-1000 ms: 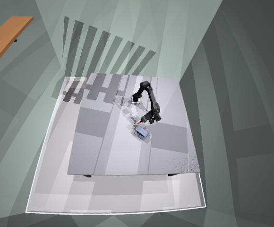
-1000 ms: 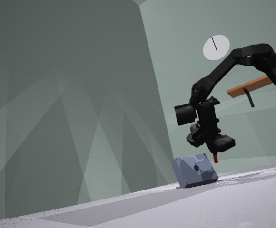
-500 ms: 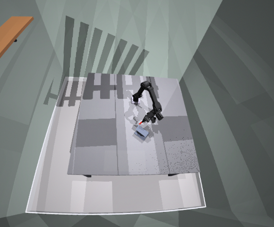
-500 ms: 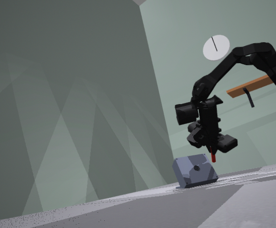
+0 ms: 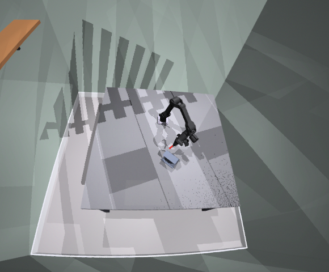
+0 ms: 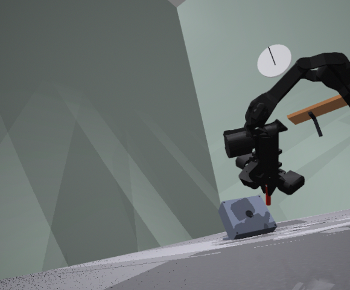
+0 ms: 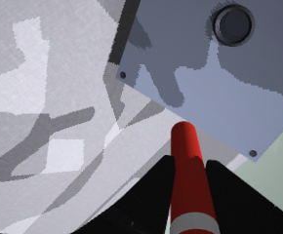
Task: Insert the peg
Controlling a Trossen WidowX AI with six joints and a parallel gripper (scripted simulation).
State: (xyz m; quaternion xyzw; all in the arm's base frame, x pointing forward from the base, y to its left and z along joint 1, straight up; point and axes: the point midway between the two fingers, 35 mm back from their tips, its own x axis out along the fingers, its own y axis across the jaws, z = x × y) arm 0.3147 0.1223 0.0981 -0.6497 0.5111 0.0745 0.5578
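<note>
Now: gripper tip 90 mm short of the dark sloped panel and 50 mm above it. The rest, counted from my gripper tip: round red peg (10 mm to the left, 10 mm behind, 10 mm above).
</note>
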